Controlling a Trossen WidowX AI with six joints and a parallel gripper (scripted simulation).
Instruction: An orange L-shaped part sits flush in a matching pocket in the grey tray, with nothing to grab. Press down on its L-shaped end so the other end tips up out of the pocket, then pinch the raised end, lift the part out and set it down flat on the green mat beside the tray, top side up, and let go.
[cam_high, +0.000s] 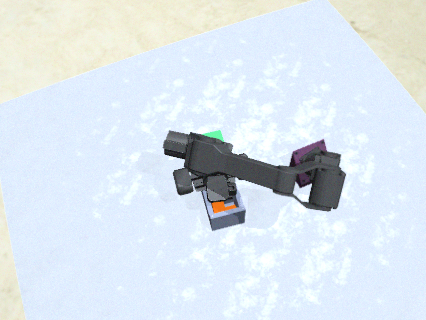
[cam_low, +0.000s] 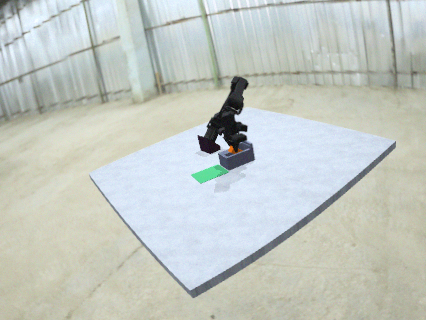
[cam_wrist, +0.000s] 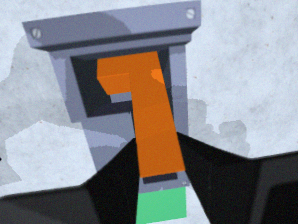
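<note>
Right now the green mat is 6 cm behind my gripper tip, 13 cm to the right of it and 8 cm below it. Also, from my gripper tip: orange L-shaped part 4 cm to the left, 3 cm below.
</note>
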